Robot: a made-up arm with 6 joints.
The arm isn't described. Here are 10 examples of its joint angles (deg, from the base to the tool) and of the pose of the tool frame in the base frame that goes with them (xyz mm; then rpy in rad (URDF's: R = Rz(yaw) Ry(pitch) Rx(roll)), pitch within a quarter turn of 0, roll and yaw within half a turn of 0).
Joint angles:
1: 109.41 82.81 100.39 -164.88 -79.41 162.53
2: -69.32 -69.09 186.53 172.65 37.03 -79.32
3: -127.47 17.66 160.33 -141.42 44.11 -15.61
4: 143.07 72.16 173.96 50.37 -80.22 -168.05
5: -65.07 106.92 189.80 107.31 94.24 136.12
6: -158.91 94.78 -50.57 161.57 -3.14 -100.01
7: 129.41 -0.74 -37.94 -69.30 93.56 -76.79
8: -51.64 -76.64 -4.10 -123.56 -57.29 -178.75
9: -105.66 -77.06 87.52 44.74 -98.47 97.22
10: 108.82 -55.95 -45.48 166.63 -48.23 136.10
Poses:
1: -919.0 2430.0 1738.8 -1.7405 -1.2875 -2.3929
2: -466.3 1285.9 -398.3 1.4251 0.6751 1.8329
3: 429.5 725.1 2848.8 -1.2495 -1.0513 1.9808
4: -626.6 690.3 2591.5 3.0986 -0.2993 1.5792
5: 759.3 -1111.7 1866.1 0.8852 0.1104 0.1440
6: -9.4 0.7 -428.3 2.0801 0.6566 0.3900
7: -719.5 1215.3 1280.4 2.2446 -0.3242 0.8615
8: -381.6 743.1 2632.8 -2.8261 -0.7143 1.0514
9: 494.0 2357.8 1412.1 -0.6182 -0.6920 -2.9737
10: -174.3 634.9 2053.3 1.1917 -0.9874 1.5808
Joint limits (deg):
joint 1: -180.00..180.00
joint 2: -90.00..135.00
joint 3: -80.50..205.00
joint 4: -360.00..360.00
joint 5: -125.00..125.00
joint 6: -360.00..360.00
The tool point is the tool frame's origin. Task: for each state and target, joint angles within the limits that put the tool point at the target. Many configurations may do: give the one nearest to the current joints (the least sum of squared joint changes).
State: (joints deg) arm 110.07 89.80 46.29 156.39 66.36 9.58
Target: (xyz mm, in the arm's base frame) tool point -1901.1 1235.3 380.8
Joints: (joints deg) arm 144.57 60.04 20.54 155.20 79.91 9.58
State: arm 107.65 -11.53 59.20 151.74 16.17 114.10
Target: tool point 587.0 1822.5 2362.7
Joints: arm 71.05 8.87 20.45 154.11 21.26 114.10
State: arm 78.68 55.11 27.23 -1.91 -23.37 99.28
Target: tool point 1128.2 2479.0 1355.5
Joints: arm 65.49 52.62 44.86 -1.58 -18.46 99.28
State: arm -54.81 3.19 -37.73 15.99 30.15 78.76
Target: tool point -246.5 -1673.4 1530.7
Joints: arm -99.25 -2.26 -26.41 12.84 30.16 78.76
